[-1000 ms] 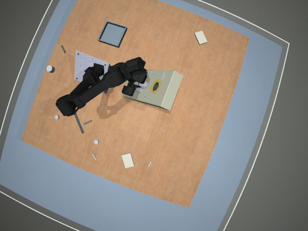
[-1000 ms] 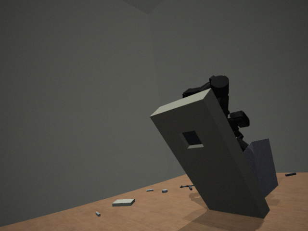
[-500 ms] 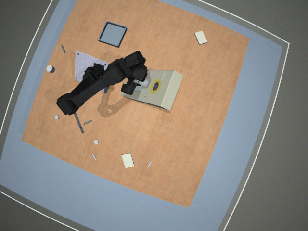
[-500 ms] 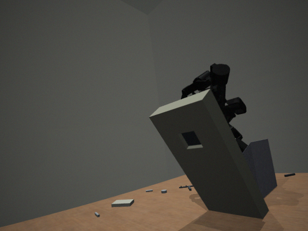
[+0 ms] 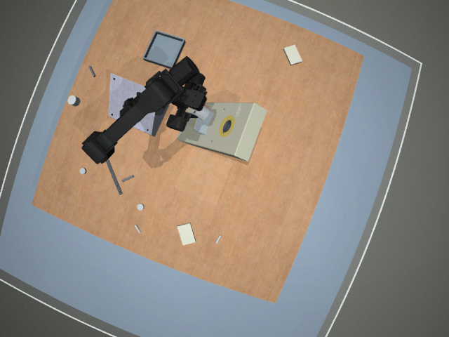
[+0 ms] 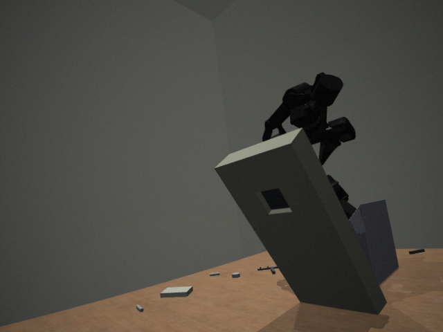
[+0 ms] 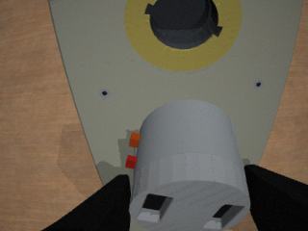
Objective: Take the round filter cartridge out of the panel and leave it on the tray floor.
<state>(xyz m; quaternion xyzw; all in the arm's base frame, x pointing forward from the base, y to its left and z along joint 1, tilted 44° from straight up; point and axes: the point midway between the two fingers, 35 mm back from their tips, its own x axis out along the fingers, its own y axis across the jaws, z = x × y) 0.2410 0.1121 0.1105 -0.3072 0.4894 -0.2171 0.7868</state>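
Now: the grey-blue tray 30 cm behind my gripper tip, 28 cm to the left of it and 31 cm below it. Round my gripper tip: round white filter cartridge (right at my gripper tip).
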